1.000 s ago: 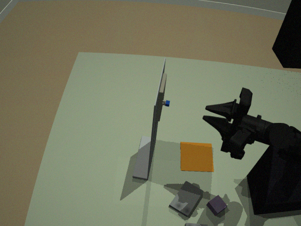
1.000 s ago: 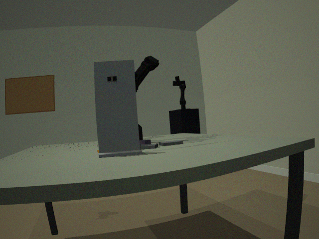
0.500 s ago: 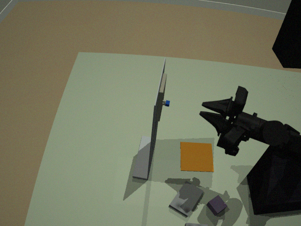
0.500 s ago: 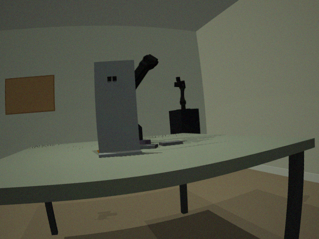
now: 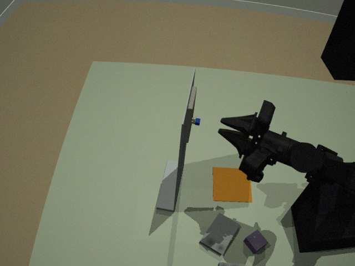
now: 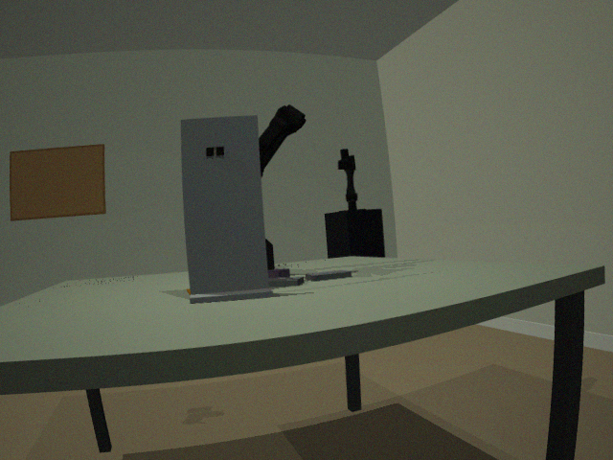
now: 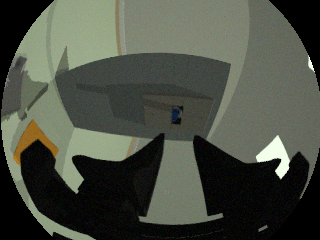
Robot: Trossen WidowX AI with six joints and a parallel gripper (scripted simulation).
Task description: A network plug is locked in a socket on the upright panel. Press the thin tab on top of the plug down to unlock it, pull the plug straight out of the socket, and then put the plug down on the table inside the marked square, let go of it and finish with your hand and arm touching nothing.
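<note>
Now: the network plug 6 cm ahead of my gripper tip and 2 cm to the right of it. The rest, counted from my gripper tip: orange marked square 31 cm below, 9 cm behind, 2 cm to the right; then grey upright panel 13 cm below, 8 cm ahead, 3 cm to the right; then purple block 29 cm below, 18 cm to the left, 13 cm behind.
</note>
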